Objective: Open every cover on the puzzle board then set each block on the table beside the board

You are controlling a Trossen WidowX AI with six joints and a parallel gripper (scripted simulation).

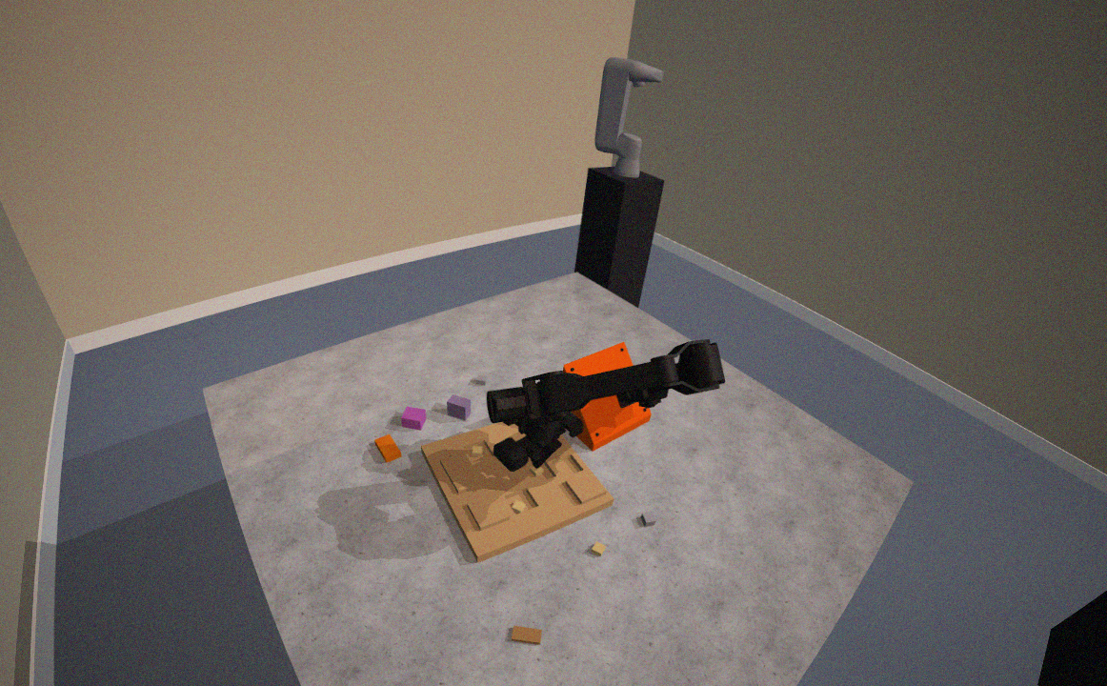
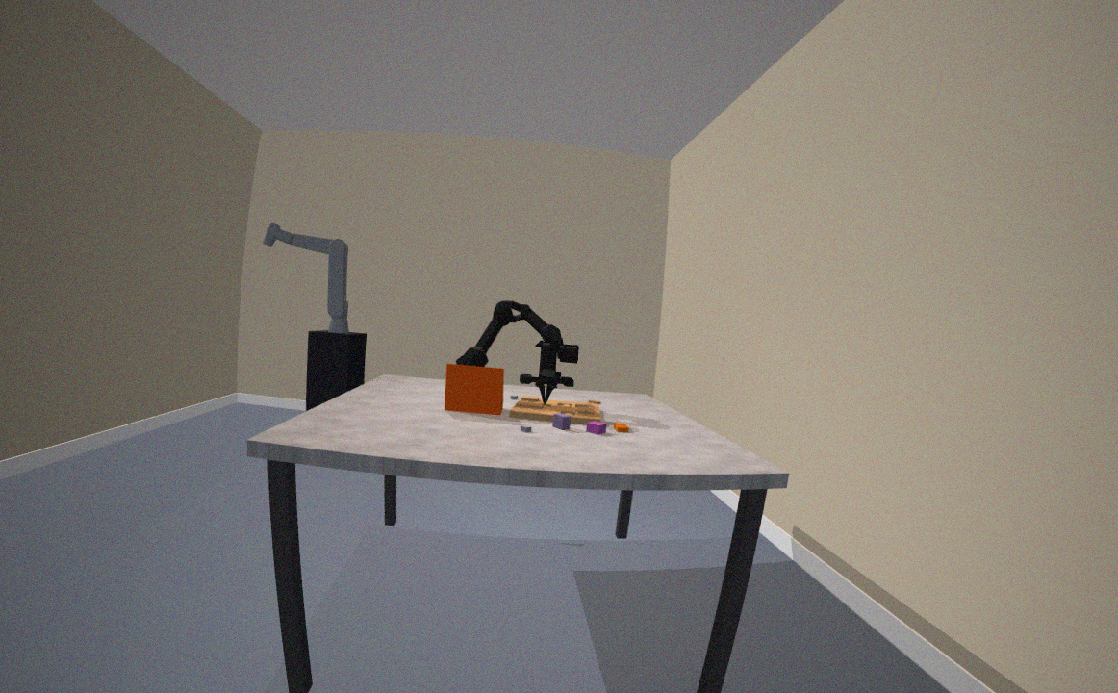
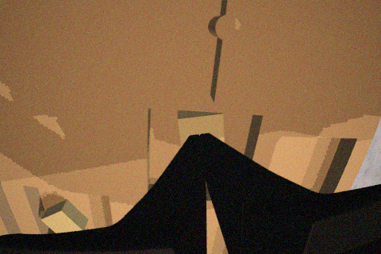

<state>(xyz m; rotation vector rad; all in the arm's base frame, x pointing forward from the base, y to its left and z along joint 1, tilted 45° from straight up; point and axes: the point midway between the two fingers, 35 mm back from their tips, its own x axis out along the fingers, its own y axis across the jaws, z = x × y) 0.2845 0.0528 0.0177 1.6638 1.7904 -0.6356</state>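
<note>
Now: gripper tip 5 cm short of the tan puzzle board, 1 cm to the right of it and 1 cm above it. From my gripper tip the other things lie so: magenta block 27 cm to the right, 16 cm ahead, 1 cm below; purple block 24 cm to the right, 5 cm ahead, 1 cm below; orange block 24 cm ahead, 21 cm to the right, 2 cm below.
</note>
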